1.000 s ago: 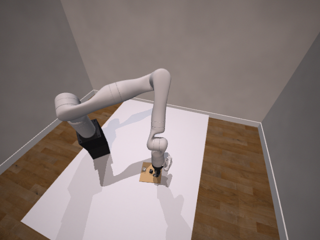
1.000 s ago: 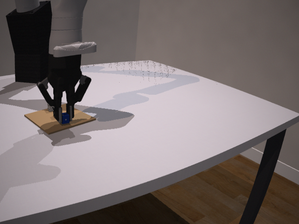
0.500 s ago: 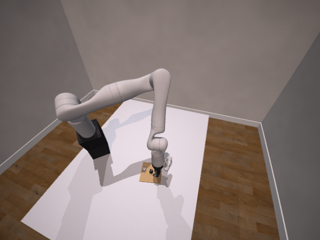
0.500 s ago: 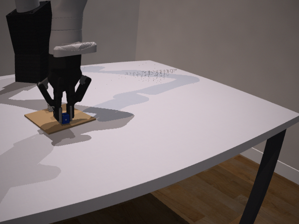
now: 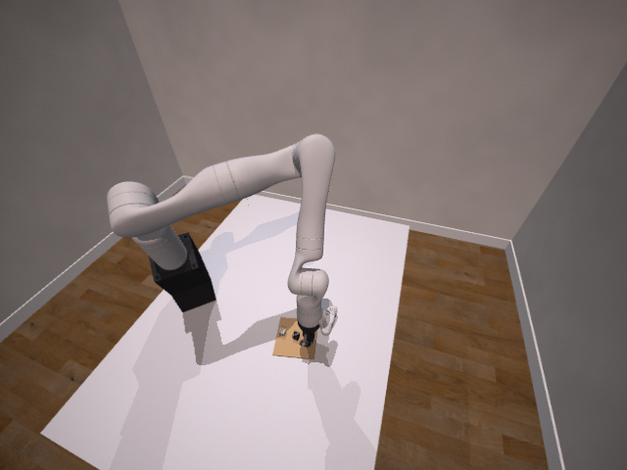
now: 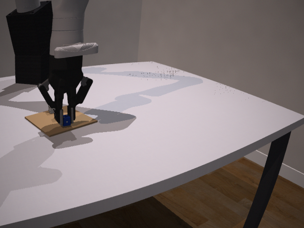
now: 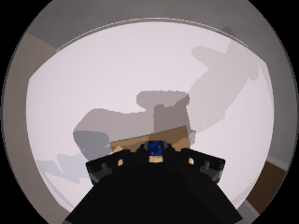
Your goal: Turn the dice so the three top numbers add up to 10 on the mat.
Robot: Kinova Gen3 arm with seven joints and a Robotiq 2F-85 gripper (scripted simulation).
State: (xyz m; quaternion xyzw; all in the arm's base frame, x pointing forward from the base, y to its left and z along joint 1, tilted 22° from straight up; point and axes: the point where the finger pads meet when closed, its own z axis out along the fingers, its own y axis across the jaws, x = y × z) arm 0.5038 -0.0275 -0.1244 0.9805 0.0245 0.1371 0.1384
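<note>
My hand is 1 cm above the blue die. Round my hand: white die: 10 cm behind, 2 cm below; tan mat: 5 cm behind, 3 cm below; black die: 5 cm behind, 2 cm below.
</note>
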